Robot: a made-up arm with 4 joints.
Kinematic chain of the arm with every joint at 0, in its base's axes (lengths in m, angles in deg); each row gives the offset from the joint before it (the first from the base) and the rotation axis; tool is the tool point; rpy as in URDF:
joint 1: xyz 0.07 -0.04 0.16 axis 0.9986 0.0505 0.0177
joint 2: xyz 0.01 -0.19 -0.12 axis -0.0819 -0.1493 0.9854
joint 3: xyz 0.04 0 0.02 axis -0.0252 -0.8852 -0.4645
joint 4: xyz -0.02 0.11 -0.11 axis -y
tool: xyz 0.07 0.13 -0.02 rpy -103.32 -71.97 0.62
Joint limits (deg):
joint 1: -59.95..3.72
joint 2: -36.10..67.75
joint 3: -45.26..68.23
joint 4: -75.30..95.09
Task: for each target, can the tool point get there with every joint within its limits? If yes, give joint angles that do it. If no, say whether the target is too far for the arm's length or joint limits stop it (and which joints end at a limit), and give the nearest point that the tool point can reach.
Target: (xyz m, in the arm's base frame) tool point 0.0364 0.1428 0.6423
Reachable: no: joint limits stop it (at a limit: joint 1, joint 3) | nearest point 0.0761 0.0578 0.1187 | short by 0.532 m
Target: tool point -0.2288 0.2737 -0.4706
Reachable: no: too far | nearest point -0.0543 -0.0024 -0.1369 | short by 0.467 m
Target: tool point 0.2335 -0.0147 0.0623
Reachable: yes | joints -3.90 4.78 46.88 70.27
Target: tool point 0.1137 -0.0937 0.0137
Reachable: yes | joints -38.72 -0.61 -12.80 71.77
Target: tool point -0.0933 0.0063 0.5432
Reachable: no: joint limits stop it (at a limit: joint 1, joint 2, joint 3, joint 4) | nearest point -0.1500 -0.2421 0.2241 | short by 0.408 m
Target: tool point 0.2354 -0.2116 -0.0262
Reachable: yes | joints -51.82 4.31 25.55 -53.80
